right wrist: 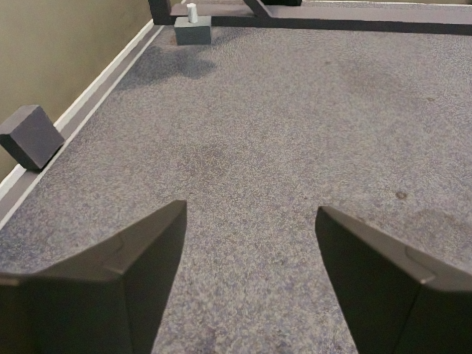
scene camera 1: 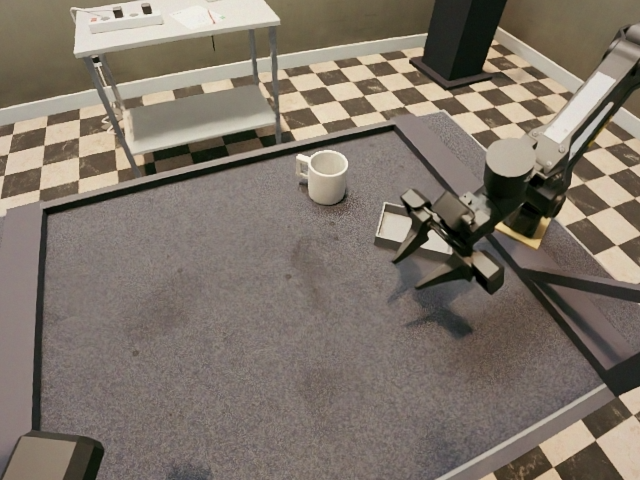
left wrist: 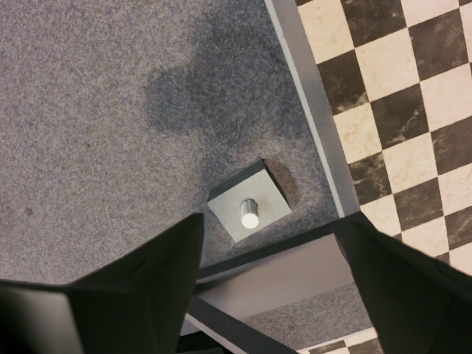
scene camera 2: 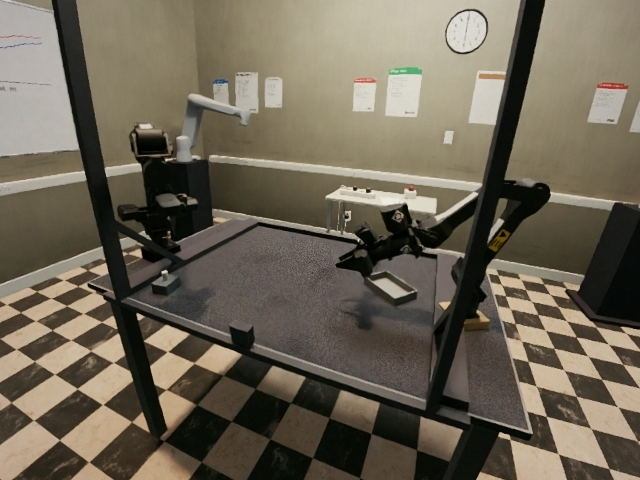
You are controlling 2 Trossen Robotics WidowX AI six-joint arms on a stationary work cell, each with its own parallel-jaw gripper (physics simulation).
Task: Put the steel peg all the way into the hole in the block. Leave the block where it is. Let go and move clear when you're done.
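Frame: origin at the left arm's base, x ahead, y left, z up, level; centimetres.
Seen in the pictures: left gripper, fingertip midpoint: [left wrist: 274,227] [scene camera 2: 164,239]; right gripper, fingertip midpoint: [right wrist: 252,213] [scene camera 1: 403,275] [scene camera 2: 337,262]; right arm's base at its link origin: [scene camera 1: 520,221].
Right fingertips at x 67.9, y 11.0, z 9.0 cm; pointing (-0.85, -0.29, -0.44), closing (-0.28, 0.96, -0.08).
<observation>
Pixels of each thing's middle, then the offset from my right fingertips to it.
- steel peg at the middle of its body: [left wrist: 249,206] [right wrist: 193,22] [scene camera 2: 165,280] dz -10.4, dx -46.0, dy -23.3 cm
- grey block at the middle of its body: [left wrist: 249,200] [right wrist: 194,30] [scene camera 2: 166,284] dz -11.8, dx -46.0, dy -23.4 cm
- grey tray at the middle of its body: [scene camera 1: 414,231] [scene camera 2: 389,286] dz -12.0, dx +11.3, dy +16.1 cm
- white mug at the middle of its body: [scene camera 1: 320,175] dz -9.1, dx -4.2, dy +32.7 cm
- dark cube at the middle of its body: [right wrist: 31,137] [scene camera 2: 242,333] dz -10.3, dx -9.9, dy -27.6 cm
The steel peg [scene camera 2: 164,274] [left wrist: 249,214] [right wrist: 192,13] stands upright in the top of the grey block [scene camera 2: 165,284] [left wrist: 266,192] [right wrist: 193,34], with its upper part showing above the block's face. How deep its lower part sits is hidden. The block rests on the table near the corner at the left in scene camera 2. My left gripper [left wrist: 274,227] is open and empty, above and clear of the peg. My right gripper [scene camera 1: 405,274] [scene camera 2: 345,264] [right wrist: 252,213] is open and empty, above the table at the other side, far from the block.
A grey tray [scene camera 1: 387,242] [scene camera 2: 391,287] lies near and below my right gripper. A white mug [scene camera 1: 326,178] stands on the table. A dark cube [scene camera 2: 241,334] [right wrist: 33,136] is at the table's front edge. Frame posts [scene camera 2: 95,155] [scene camera 2: 485,206] rise at the table's sides.
</observation>
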